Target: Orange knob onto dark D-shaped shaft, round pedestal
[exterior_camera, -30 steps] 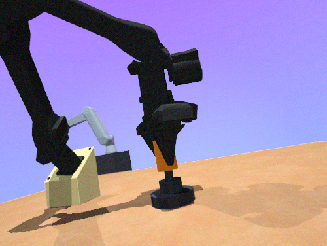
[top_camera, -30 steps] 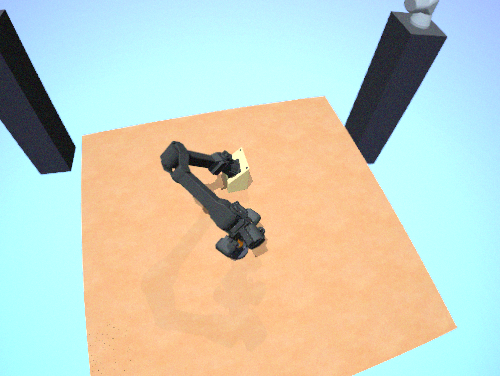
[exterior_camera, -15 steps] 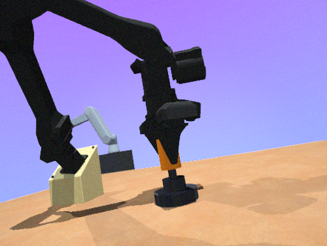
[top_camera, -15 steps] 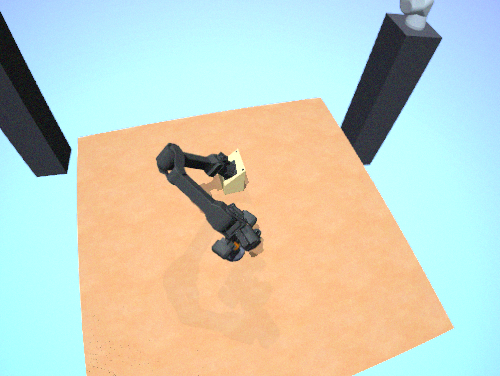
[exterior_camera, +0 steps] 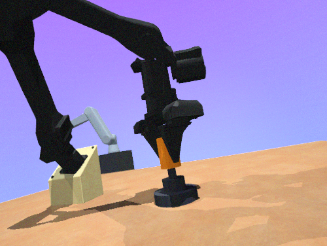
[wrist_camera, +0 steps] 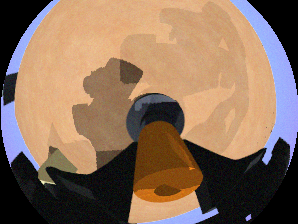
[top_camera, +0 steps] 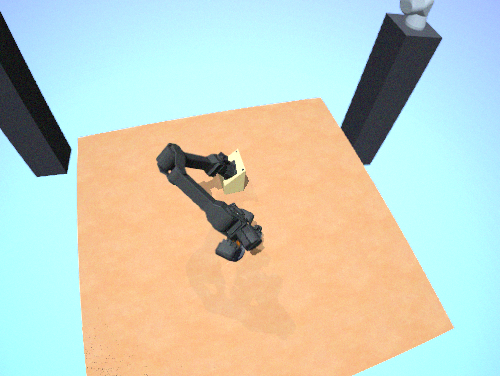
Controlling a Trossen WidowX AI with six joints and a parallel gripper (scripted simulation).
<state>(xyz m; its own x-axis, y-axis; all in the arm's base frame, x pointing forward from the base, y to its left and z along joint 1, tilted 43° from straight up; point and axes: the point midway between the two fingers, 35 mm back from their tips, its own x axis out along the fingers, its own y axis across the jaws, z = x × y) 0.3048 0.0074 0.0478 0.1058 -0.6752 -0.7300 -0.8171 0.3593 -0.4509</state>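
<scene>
The orange knob is 2 cm above my gripper tip. Round my gripper tip: dark round pedestal 4 cm below.
</scene>
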